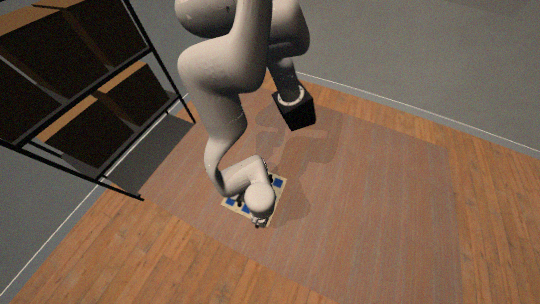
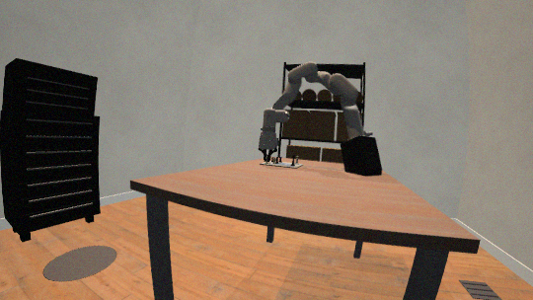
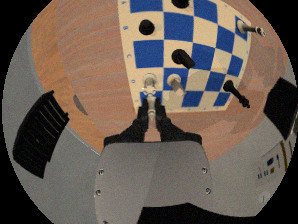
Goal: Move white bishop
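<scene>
Right now my hand is 4 cm to the left of the pale chess piece, 2 cm above it and 1 cm past it. Also, from my hand: blue-and-cream chessboard (9 cm behind, 6 cm to the right, 4 cm below).
</scene>
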